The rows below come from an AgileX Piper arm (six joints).
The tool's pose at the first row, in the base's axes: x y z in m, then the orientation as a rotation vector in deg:
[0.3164 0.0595 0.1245 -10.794 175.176 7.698]
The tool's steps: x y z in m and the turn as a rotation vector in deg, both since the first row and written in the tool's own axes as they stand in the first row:
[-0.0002 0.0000 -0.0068 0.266 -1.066 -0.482]
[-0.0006 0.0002 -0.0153 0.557 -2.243 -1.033]
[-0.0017 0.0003 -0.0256 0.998 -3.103 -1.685]
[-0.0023 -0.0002 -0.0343 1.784 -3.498 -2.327]
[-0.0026 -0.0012 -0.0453 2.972 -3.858 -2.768]
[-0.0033 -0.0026 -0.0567 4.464 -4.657 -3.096]
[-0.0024 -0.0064 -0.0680 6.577 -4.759 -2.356]
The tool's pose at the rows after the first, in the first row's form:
[0.3161 0.0589 0.1313 -11.376 174.052 7.320]
[0.3159 0.0584 0.1398 -12.038 172.804 6.911]
[0.3163 0.0576 0.1501 -12.876 171.853 6.256]
[0.3163 0.0564 0.1587 -13.733 171.355 5.060]
[0.3160 0.0545 0.1696 -14.264 170.904 3.278]
[0.3160 0.0521 0.1809 -14.541 170.005 1.093]
[0.3148 0.0472 0.1917 -13.292 169.903 -2.001]

